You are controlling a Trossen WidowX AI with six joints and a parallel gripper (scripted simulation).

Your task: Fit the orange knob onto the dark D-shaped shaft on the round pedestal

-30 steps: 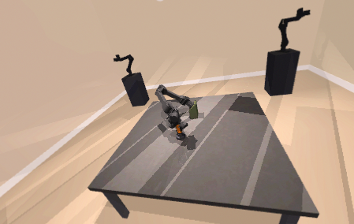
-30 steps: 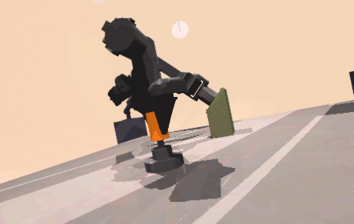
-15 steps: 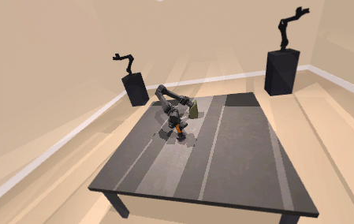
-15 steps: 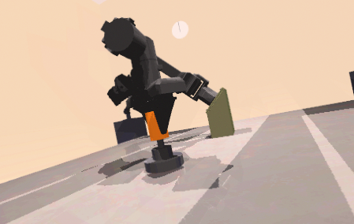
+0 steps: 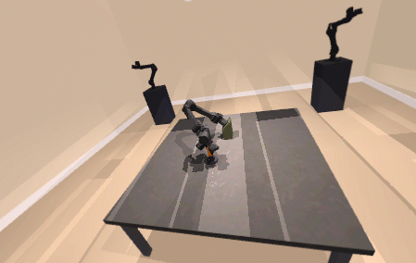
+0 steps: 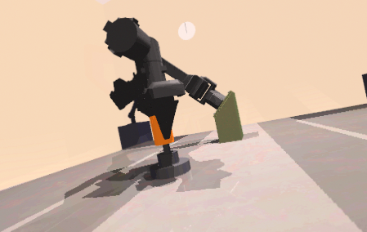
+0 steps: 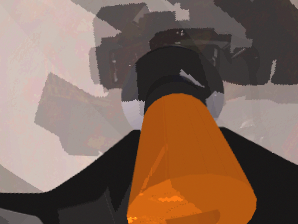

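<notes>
Now: gripper tip 20 mm below the orange knob. From my gripper tip the other things lie so: pedestal (40 mm below).
</notes>
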